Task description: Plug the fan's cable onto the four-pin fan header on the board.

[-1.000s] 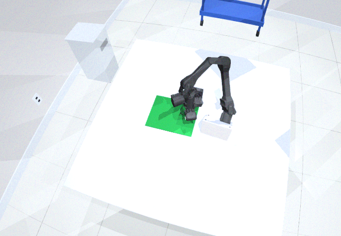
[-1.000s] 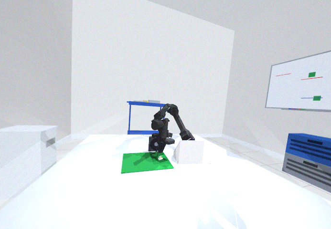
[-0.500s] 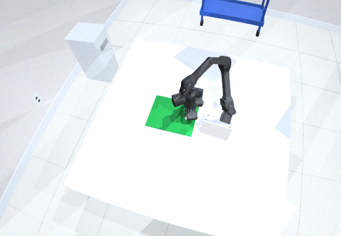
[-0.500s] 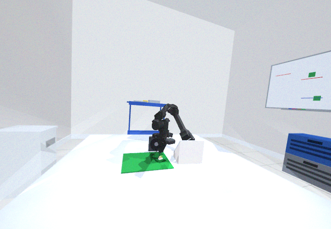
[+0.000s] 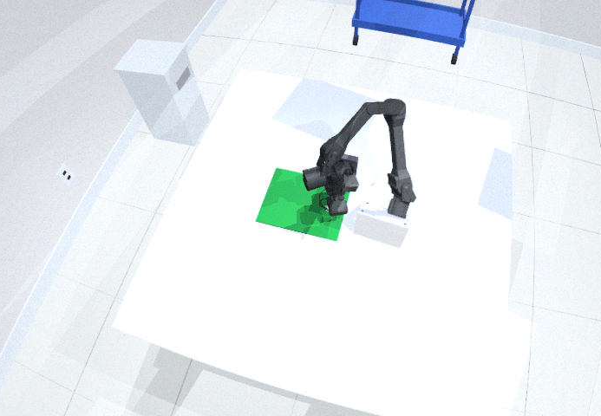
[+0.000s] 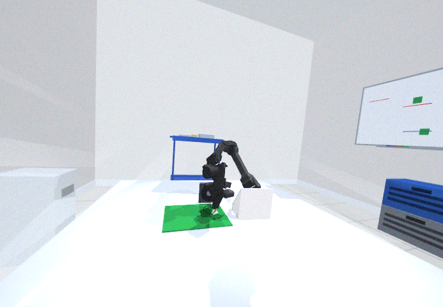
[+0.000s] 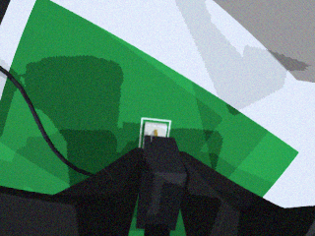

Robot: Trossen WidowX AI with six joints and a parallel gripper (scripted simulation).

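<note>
My gripper tip is 10 mm short of the black fan plug and 10 mm below it. Also, from my gripper tip: black fan 30 mm ahead, 150 mm to the right, 10 mm above; white four-pin header 10 mm ahead, 50 mm below; green board 110 mm ahead, 20 mm to the left, 60 mm below.
</note>
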